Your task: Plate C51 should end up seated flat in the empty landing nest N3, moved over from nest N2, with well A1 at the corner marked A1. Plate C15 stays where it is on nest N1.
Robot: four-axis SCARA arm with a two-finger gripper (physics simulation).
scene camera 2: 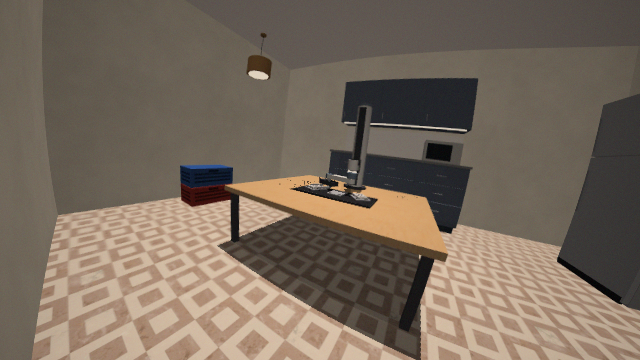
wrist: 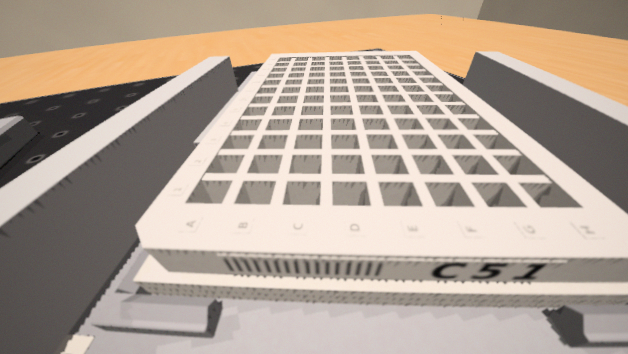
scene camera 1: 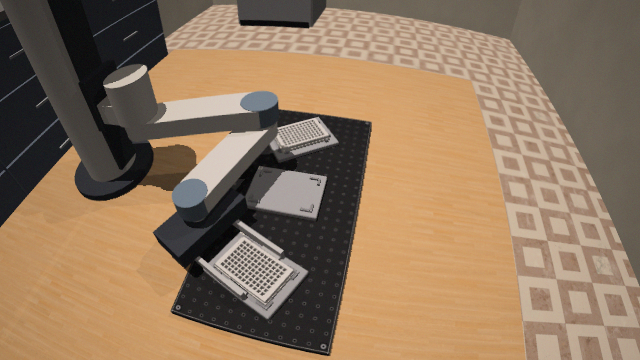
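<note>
Plate C51, white with square wells, sits level on grey nest N2, nearest in scene view 1. Its C51 label faces the wrist camera, and its row A side is at left, by a cut-off white tag on the nest. My gripper is shut on plate C51, one finger along each long side; the contact pads are hidden. Landing nest N3 is a bare grey block with corner brackets, partly shadowed. Plate C15 sits on nest N1 at the back; its label is unreadable.
All three nests stand on a black perforated board on the wooden table. The arm's column stands at the left in scene view 1. The forearm reaches close past N3.
</note>
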